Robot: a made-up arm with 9 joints.
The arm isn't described. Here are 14 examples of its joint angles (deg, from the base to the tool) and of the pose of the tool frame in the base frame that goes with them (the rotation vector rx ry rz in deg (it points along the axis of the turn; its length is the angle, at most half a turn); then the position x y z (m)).
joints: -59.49 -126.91 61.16 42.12 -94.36 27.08 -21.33 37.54 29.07
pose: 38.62 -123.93 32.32 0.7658 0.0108 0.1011
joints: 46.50 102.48 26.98 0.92 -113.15 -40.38 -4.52 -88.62 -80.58
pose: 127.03 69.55 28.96 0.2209 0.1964 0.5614
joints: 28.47 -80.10 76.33 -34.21 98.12 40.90 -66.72 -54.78 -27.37
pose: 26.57 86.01 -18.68 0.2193 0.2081 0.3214
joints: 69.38 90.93 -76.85 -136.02 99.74 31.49 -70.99 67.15 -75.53
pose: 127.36 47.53 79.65 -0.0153 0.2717 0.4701
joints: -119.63 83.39 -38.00 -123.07 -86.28 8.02 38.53 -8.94 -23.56
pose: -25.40 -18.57 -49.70 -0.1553 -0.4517 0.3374
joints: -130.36 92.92 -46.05 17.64 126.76 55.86 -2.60 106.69 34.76
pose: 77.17 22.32 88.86 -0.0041 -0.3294 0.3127
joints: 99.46 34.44 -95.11 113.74 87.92 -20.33 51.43 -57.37 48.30
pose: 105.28 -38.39 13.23 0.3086 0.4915 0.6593
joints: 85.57 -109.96 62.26 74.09 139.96 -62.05 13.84 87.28 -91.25
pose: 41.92 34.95 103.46 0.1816 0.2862 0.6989
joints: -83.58 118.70 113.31 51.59 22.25 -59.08 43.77 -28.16 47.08
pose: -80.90 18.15 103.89 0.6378 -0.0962 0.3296
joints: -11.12 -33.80 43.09 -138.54 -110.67 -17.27 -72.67 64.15 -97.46
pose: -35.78 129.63 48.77 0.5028 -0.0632 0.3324
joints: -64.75 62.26 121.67 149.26 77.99 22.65 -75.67 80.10 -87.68
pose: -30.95 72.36 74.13 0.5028 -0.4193 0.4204
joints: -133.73 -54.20 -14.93 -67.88 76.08 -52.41 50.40 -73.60 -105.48
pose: -6.67 -78.31 -89.43 -0.2009 -0.2902 0.4230
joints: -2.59 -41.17 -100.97 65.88 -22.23 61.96 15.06 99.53 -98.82
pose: 147.54 74.61 -37.06 0.0359 0.4940 0.3849
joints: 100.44 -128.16 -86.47 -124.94 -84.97 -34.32 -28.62 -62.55 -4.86
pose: 24.37 -11.19 97.87 0.2829 0.2856 0.7975
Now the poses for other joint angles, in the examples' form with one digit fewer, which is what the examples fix.
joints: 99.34 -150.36 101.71 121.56 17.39 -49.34 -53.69 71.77 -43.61
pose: 104.8 -101.3 -57.3 0.123 0.360 0.889
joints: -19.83 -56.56 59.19 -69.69 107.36 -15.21 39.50 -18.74 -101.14
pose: 23.2 66.1 37.7 0.436 -0.160 0.118
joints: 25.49 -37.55 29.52 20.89 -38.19 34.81 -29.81 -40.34 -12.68
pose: 66.7 59.0 31.4 0.274 0.376 -0.031
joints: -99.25 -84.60 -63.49 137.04 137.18 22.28 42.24 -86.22 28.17
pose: -17.9 11.3 -94.8 -0.183 -0.288 0.058
